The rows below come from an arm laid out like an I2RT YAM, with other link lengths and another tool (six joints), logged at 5 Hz.
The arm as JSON. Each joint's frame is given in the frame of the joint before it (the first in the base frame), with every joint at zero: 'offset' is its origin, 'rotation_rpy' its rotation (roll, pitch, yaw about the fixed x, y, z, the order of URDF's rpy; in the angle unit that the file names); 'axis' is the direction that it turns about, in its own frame. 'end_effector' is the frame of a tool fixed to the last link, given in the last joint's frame.
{
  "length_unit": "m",
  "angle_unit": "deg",
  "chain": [
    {
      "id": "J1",
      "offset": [
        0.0,
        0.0,
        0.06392
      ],
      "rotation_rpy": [
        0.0,
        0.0,
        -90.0
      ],
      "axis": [
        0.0,
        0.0,
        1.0
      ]
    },
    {
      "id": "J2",
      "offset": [
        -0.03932,
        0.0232,
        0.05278
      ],
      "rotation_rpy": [
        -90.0,
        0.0,
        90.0
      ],
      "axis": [
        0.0,
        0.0,
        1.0
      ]
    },
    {
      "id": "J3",
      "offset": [
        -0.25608,
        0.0,
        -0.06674
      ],
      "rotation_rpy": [
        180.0,
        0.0,
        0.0
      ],
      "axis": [
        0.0,
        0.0,
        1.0
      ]
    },
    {
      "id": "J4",
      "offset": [
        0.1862,
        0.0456,
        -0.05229
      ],
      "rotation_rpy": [
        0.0,
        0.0,
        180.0
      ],
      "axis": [
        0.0,
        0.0,
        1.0
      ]
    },
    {
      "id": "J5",
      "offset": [
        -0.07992,
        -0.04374,
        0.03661
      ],
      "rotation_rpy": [
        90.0,
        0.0,
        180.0
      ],
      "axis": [
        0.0,
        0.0,
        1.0
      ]
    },
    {
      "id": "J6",
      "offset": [
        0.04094,
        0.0,
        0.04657
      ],
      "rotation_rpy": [
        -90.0,
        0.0,
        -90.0
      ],
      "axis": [
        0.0,
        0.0,
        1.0
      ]
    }
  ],
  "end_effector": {
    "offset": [
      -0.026,
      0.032,
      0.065
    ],
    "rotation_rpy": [
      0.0,
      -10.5,
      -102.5
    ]
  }
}
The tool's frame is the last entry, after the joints.
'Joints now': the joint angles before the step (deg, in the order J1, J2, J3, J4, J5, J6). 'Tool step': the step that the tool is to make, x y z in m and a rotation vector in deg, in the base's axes. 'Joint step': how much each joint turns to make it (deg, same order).
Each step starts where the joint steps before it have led.
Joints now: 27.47, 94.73, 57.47, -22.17, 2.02, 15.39
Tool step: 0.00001, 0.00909, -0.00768, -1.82, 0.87, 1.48
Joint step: 1.70, 2.07, 0.62, -0.16, 1.14, -0.40
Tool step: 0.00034, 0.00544, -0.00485, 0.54, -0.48, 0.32
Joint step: 0.83, 0.79, -1.04, 2.49, 0.05, 0.56
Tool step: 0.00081, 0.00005, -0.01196, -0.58, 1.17, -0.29
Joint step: -0.02, 1.98, -0.78, 1.44, 0.06, 0.27
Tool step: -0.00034, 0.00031, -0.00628, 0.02, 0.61, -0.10
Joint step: 0.02, 0.89, -0.64, 0.99, -0.23, 0.26
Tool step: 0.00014, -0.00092, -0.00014, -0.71, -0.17, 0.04
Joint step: 0.02, 0.07, -0.01, -0.11, 0.61, -0.35
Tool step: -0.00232, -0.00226, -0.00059, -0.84, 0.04, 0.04
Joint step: 0.03, -0.37, -0.58, -0.23, 0.62, -0.33
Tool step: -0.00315, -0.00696, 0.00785, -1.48, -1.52, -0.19
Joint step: -0.30, -2.23, -0.95, -0.60, 1.76, -1.05
